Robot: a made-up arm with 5 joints.
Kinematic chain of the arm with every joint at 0, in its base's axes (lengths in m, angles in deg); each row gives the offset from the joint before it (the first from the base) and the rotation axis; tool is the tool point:
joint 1: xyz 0 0 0.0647 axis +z
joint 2: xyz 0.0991 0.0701 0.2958 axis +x
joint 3: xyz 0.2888 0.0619 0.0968 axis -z
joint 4: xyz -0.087 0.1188 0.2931 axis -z
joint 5: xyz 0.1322 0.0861 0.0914 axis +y
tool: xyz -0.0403 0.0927 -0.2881
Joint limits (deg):
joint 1: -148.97..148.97
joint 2: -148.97..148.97
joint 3: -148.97..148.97
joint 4: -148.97..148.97
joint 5: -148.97..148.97
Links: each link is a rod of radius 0.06 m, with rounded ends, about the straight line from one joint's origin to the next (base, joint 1, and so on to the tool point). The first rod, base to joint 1, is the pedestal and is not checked.
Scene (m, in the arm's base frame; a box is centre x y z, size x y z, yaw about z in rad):
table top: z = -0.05
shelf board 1: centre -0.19 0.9 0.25 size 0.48 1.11 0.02 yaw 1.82
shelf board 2: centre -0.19 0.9 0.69 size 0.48 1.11 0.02 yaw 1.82
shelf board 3: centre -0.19 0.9 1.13 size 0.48 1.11 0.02 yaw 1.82
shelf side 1: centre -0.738 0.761 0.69 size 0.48 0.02 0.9 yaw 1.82
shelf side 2: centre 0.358 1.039 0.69 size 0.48 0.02 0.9 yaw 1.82
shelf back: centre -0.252 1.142 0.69 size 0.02 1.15 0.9 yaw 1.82
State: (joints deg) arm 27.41 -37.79 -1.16 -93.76 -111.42
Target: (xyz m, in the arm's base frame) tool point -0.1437 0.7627 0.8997
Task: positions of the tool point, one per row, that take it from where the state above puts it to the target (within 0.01 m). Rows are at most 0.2 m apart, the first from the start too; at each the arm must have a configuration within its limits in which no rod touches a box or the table.
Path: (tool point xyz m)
1: -0.3118 0.7238 0.4130
2: -0.2950 0.6315 0.4047
3: -0.2680 0.5336 0.4149
4: -0.2278 0.4354 0.4406
5: -0.2143 0.4969 0.5225
6: -0.1813 0.5361 0.6327
7: -0.1329 0.5385 0.7628
8: -0.0752 0.4936 0.8997
9: -0.0907 0.6415 0.9100
10: -0.1437 0.7627 0.8997

